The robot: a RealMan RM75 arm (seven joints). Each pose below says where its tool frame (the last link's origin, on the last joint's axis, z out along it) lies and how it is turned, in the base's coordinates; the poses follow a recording.
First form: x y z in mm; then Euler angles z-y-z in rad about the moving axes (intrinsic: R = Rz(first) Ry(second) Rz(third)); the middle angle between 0 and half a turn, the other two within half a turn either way.
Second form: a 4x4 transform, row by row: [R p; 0 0 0 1], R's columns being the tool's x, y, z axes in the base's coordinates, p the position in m. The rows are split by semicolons. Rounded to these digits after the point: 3 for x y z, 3 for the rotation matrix.
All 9 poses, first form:
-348 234 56 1.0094 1.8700 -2.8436
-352 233 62 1.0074 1.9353 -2.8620
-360 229 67 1.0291 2.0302 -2.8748
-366 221 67 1.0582 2.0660 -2.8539
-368 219 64 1.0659 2.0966 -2.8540
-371 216 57 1.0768 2.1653 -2.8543
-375 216 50 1.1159 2.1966 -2.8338
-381 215 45 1.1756 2.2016 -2.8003
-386 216 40 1.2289 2.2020 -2.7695
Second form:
0.399 0.763 0.509 -0.348; 0.082 -0.582 0.809 0.234; 0.913 -0.281 -0.295 0.056; 0 0 0 1
0.416 0.760 0.499 -0.352; 0.142 -0.596 0.790 0.233; 0.898 -0.258 -0.356 0.062; 0 0 0 1
0.446 0.766 0.462 -0.360; 0.231 -0.598 0.768 0.229; 0.865 -0.236 -0.443 0.067; 0 0 0 1
0.471 0.770 0.432 -0.366; 0.258 -0.588 0.767 0.221; 0.844 -0.250 -0.475 0.067; 0 0 0 1
0.481 0.770 0.418 -0.368; 0.284 -0.588 0.757 0.219; 0.829 -0.245 -0.502 0.064; 0 0 0 1
0.504 0.769 0.393 -0.371; 0.339 -0.594 0.729 0.216; 0.794 -0.235 -0.560 0.057; 0 0 0 1
0.517 0.778 0.356 -0.375; 0.368 -0.578 0.728 0.216; 0.772 -0.246 -0.586 0.050; 0 0 0 1
0.523 0.794 0.311 -0.381; 0.384 -0.545 0.745 0.215; 0.761 -0.270 -0.590 0.045; 0 0 0 1
0.527 0.806 0.271 -0.386; 0.396 -0.514 0.761 0.216; 0.752 -0.294 -0.590 0.040; 0 0 0 1

